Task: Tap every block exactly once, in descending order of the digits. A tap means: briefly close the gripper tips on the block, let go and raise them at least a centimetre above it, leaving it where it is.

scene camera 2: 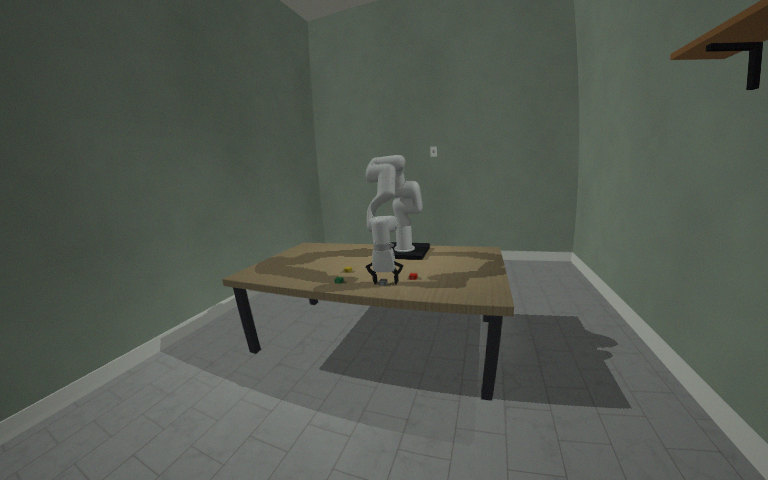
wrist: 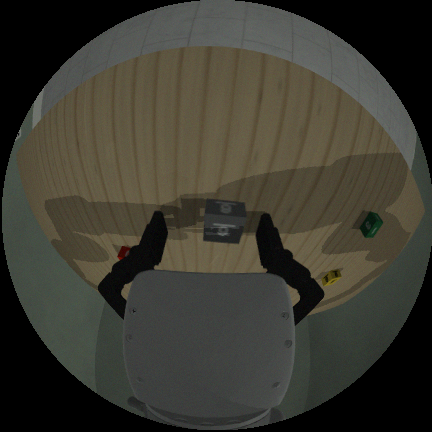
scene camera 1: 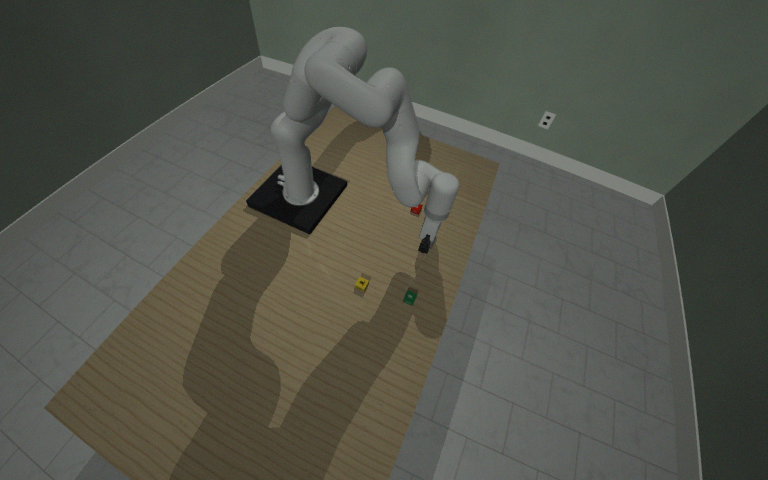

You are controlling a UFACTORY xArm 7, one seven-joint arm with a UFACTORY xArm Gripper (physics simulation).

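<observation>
A grey block (scene camera 2: 383, 282) (wrist: 224, 221) with blurred pale markings stands between my gripper's fingertips in the wrist view, with a gap on each side, smaller on the right. In scene camera 1 it is hidden. My gripper (scene camera 1: 424, 249) (scene camera 2: 386, 280) (wrist: 211, 222) is open, low at the block. A red block (scene camera 1: 416, 210) (scene camera 2: 413, 276) (wrist: 123, 253) is partly hidden by the left finger in the wrist view. A green block (scene camera 1: 410, 298) (scene camera 2: 339, 280) (wrist: 371, 225) and a yellow block (scene camera 1: 361, 283) (scene camera 2: 347, 270) (wrist: 331, 278) lie on the other side.
The blocks stand on a wooden table (scene camera 1: 124, 362) (scene camera 2: 453, 295) (wrist: 215, 125), with the grey block near its long edge. The arm rises from a black base plate (scene camera 1: 311, 219) (scene camera 2: 420, 253). A wall shelf (scene camera 2: 730, 36) is at the upper right of scene camera 2.
</observation>
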